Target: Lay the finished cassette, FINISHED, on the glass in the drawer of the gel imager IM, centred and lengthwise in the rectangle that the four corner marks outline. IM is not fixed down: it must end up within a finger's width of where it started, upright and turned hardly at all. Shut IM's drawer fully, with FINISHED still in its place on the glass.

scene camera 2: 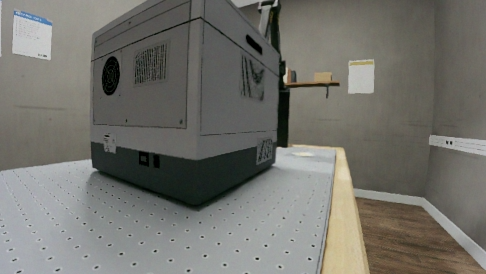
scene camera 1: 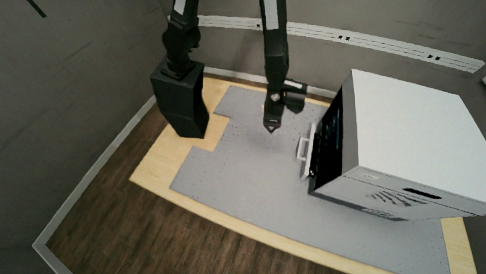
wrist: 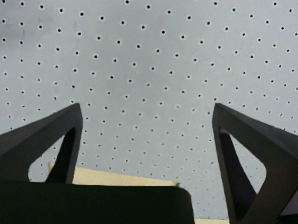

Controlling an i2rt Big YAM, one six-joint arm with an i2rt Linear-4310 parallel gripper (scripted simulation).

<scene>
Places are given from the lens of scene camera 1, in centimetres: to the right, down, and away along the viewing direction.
gel imager IM (scene camera 1: 401, 151): 40, 4, 32
</scene>
